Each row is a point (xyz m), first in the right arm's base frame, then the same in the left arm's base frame.
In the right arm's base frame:
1: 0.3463 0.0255 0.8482
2: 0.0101 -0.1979 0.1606
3: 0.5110 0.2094 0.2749
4: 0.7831 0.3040 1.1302
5: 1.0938 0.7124 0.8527
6: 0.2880 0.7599 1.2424
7: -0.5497 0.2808 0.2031
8: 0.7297 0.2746 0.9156
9: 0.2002 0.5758 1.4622
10: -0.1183 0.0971 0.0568
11: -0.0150 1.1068 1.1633
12: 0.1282 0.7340 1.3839
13: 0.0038 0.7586 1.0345
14: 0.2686 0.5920 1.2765
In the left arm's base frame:
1: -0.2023 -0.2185 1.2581
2: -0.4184 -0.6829 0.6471
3: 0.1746 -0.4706 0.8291
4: 0.2272 0.0167 1.5870
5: 0.7675 0.0596 1.3713
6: 0.0478 0.5786 1.2440
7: -0.6196 -0.1246 0.2088
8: 0.2229 -0.1145 1.4066
9: -0.1778 0.5984 1.4404
10: -0.3357 -0.4836 0.3868
11: 0.0122 0.8862 0.8939
12: -0.1303 0.6929 1.2819
13: -0.1282 0.5452 0.9408
14: -0.0671 0.4797 1.3261

